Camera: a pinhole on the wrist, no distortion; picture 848 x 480 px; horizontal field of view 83.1 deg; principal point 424.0 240.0 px. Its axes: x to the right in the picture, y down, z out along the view. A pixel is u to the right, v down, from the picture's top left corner.
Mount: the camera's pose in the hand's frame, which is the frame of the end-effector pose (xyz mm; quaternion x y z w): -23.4 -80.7 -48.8 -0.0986 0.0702 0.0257 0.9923
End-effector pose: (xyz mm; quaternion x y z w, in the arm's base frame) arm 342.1 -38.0 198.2 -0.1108 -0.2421 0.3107 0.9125
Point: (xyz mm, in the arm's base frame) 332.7 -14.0 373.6
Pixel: 571 231
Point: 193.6 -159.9 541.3
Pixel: 314 71
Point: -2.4 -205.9 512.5
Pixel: 137 170
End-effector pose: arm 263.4 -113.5 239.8 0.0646 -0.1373 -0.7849 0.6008
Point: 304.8 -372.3 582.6
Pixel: 704 465
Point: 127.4 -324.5 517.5
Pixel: 730 247
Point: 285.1 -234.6 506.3
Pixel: 591 441
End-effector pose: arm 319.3 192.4 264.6 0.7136 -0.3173 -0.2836 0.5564
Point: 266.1 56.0 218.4
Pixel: 592 298
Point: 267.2 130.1 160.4
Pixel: 492 132
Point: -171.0 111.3 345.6
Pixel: 125 413
